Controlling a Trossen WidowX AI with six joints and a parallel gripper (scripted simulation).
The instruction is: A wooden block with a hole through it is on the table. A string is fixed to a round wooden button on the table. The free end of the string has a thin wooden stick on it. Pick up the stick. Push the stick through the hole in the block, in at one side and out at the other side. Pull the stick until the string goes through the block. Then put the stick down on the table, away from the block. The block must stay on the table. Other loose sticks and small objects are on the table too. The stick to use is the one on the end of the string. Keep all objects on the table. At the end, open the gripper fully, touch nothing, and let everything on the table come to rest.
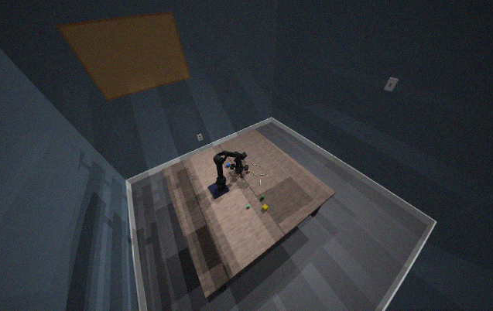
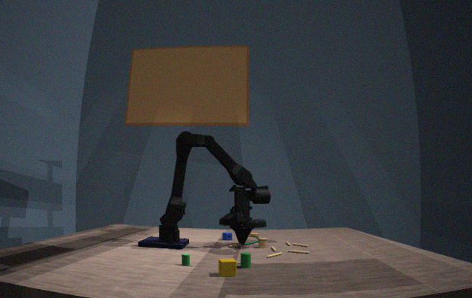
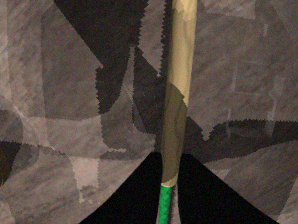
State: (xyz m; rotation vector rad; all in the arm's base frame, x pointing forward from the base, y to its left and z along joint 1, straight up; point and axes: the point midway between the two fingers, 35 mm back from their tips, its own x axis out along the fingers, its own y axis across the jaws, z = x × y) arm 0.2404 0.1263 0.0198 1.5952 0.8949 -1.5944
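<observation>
Right now the tan wooden cylinder is 80 mm ahead of my gripper tip, 40 mm to the right of it and 10 mm above it. Also, from my gripper tip: blue block (90 mm behind, 140 mm to the left, 10 mm above); thin wooden stick (10 mm behind, 10 mm to the right); round wooden button (10 mm ahead, 280 mm to the left).
</observation>
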